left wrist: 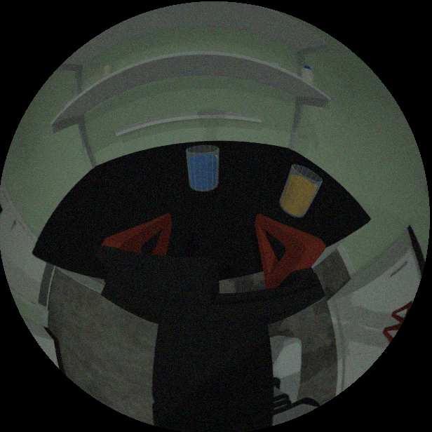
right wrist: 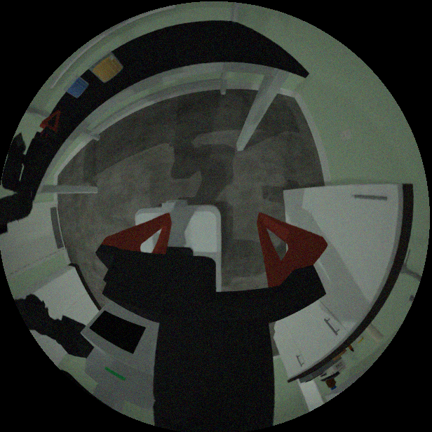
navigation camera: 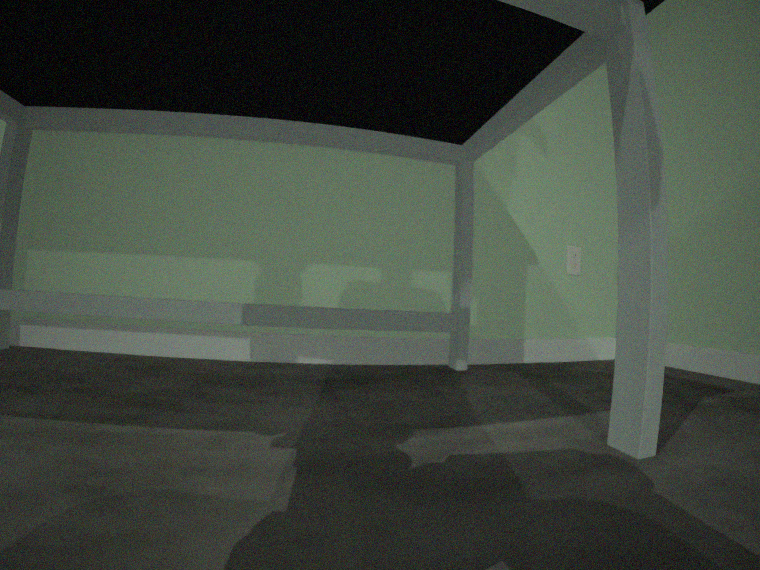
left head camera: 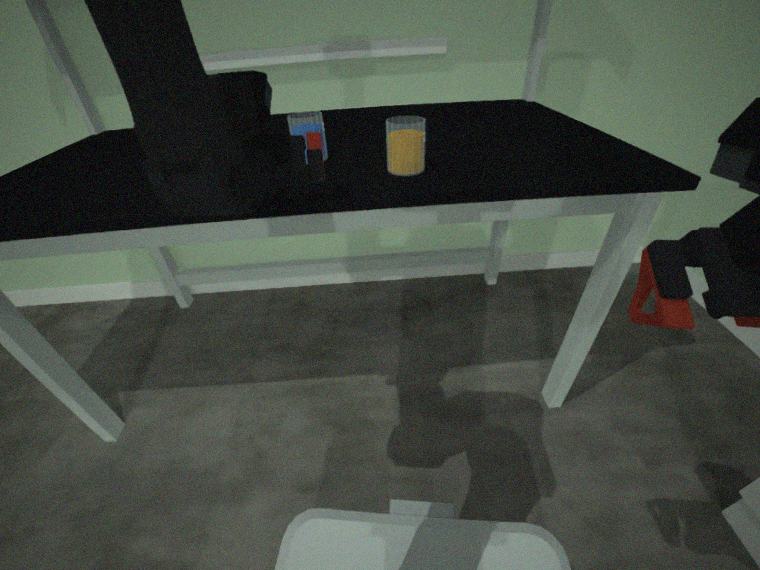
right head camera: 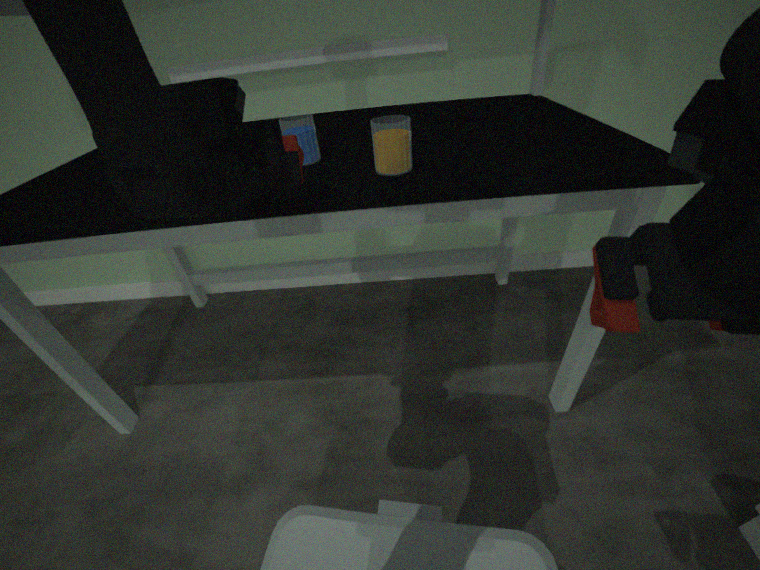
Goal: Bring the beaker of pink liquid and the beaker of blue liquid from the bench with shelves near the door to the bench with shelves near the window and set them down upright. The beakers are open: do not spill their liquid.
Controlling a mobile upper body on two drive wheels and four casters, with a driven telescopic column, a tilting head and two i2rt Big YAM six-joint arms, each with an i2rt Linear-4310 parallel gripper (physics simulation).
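Observation:
A beaker of blue liquid [left head camera: 300, 130] [right head camera: 307, 144] [left wrist: 203, 172] [right wrist: 77, 87] stands upright on a black-topped bench [left head camera: 521, 147] [right head camera: 521, 147] [left wrist: 125, 190] [right wrist: 200, 45]. My left gripper [left wrist: 213, 218] is open and empty, over the bench on the near side of the blue beaker; in the left head view one red fingertip overlaps that beaker and the arm hides the other finger. My right gripper [left head camera: 715, 320] [right wrist: 213, 217] is open and empty, off the right end of the bench and lower than its top. The beaker of pink liquid does not show in these views.
A beaker of orange liquid [left head camera: 405, 152] [right head camera: 392, 152] [left wrist: 299, 195] [right wrist: 107, 68] stands right of the blue one. A shelf [left wrist: 200, 65] hangs above the bench. A bench leg [left head camera: 580, 331] [navigation camera: 638, 245] stands at the right. White cabinets [right wrist: 350, 220] show in the right wrist view.

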